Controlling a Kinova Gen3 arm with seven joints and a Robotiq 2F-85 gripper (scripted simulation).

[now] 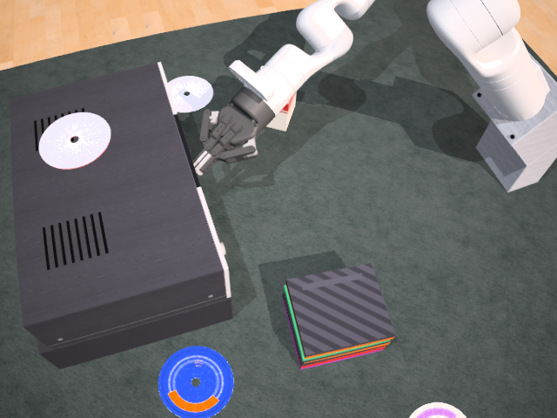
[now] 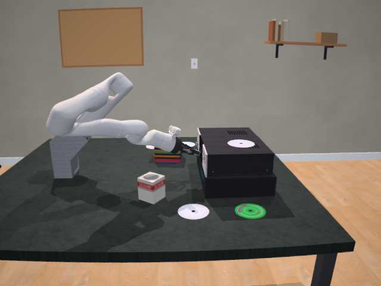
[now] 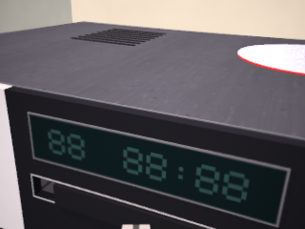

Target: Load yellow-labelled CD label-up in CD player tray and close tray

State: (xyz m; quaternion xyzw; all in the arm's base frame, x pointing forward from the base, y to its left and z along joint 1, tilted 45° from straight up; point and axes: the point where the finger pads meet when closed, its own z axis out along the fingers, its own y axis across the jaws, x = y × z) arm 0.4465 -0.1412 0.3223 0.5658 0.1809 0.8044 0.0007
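Now: the CD 100 mm ahead of my hand. The rest, counted from my hand: striped-top case (90 mm behind, 310 mm to the left, 60 mm below); sugar box (220 mm behind, 160 mm to the right, 90 mm below).
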